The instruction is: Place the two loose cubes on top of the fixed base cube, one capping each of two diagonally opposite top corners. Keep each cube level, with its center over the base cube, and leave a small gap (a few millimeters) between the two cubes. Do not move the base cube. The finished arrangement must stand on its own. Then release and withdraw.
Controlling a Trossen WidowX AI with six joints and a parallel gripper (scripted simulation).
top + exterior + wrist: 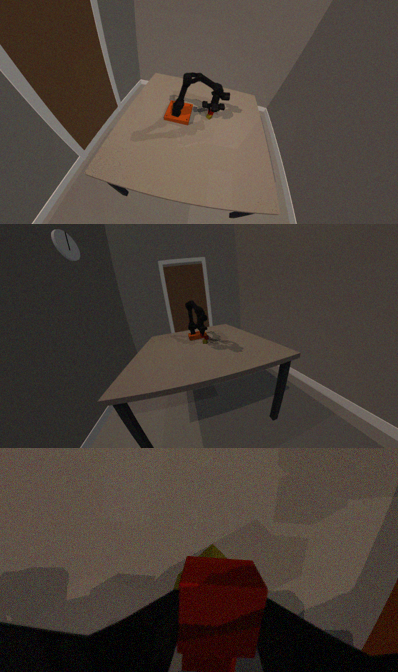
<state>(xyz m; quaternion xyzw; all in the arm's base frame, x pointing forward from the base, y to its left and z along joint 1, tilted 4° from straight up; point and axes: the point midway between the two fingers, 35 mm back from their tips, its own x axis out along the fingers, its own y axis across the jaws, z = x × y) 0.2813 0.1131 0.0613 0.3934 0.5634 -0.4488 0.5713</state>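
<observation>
The red cube lies 4 cm to the left of my gripper tip, 3 cm below it and 1 cm behind it. The rest, counted from my gripper tip: yellow base cube: 7 cm below, 2 cm to the left, 1 cm behind.
</observation>
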